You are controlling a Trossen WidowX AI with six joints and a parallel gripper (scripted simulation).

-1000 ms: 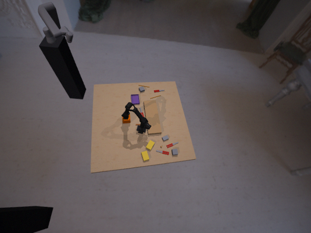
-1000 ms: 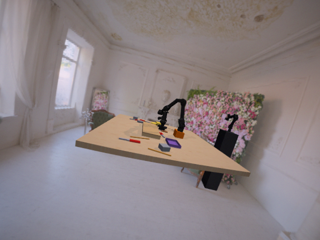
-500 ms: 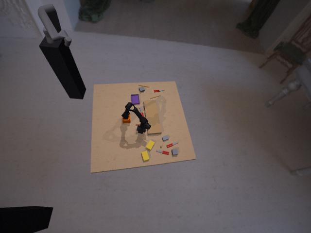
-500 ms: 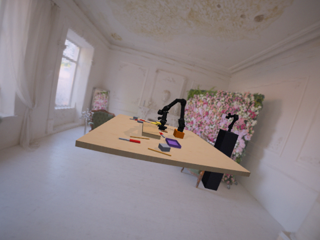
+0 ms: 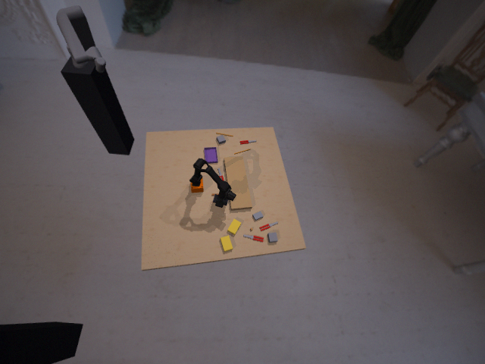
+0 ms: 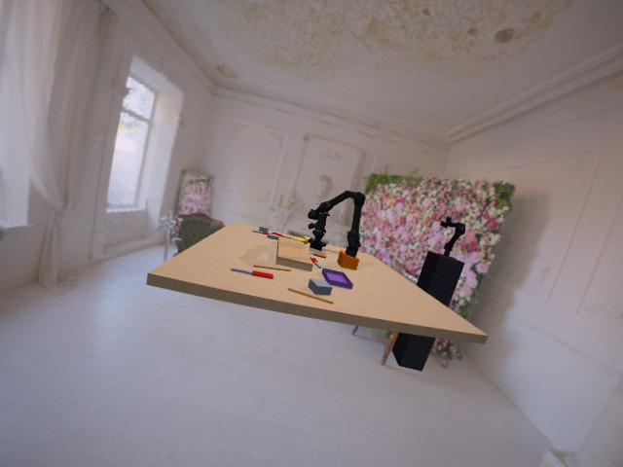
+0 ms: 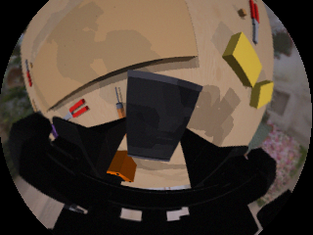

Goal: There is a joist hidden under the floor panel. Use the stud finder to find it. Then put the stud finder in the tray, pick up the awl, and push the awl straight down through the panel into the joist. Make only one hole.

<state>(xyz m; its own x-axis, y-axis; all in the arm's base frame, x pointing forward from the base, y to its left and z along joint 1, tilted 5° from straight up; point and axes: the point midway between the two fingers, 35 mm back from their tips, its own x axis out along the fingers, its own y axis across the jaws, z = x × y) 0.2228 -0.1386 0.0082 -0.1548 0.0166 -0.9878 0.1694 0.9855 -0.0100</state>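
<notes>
The awl lies 10 mm behind my gripper tip, 80 mm to the left of it and 60 mm below it. Also, from my gripper tip: stud finder 10 mm behind, 30 mm below; then purple tray 130 mm behind, 480 mm to the left, 50 mm below.
</notes>
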